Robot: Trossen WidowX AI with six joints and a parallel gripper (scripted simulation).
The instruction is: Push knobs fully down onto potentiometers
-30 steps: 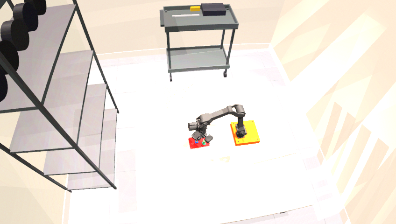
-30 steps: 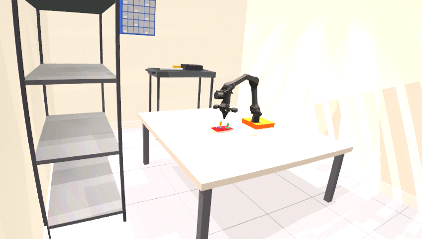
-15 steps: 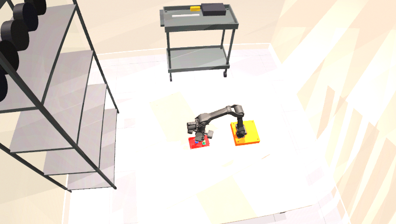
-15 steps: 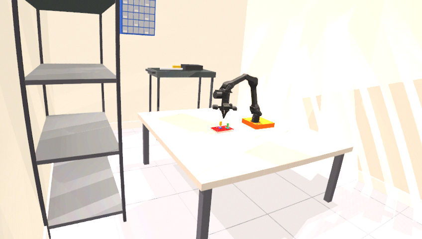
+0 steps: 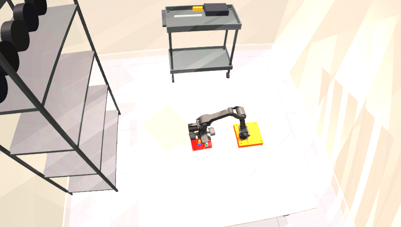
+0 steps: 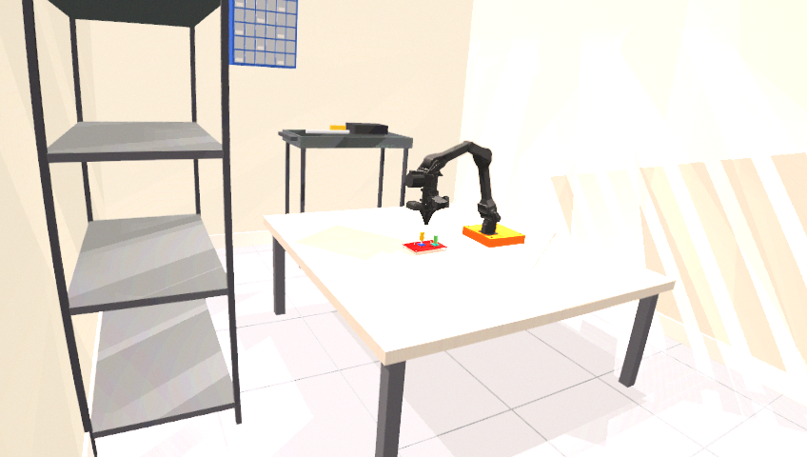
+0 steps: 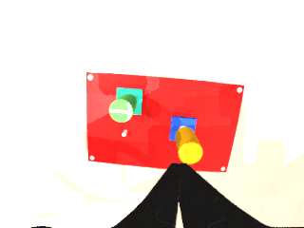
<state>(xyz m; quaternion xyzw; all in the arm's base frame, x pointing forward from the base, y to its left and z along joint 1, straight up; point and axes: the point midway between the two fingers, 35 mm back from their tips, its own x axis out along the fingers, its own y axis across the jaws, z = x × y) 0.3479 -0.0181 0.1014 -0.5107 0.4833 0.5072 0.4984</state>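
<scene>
Now: the orange knob 5 cm below my gripper tip, 1 cm to the right of it and 1 cm ahead of it. Also, from my gripper tip: green knob: 6 cm below, 4 cm behind, 2 cm to the left.
</scene>
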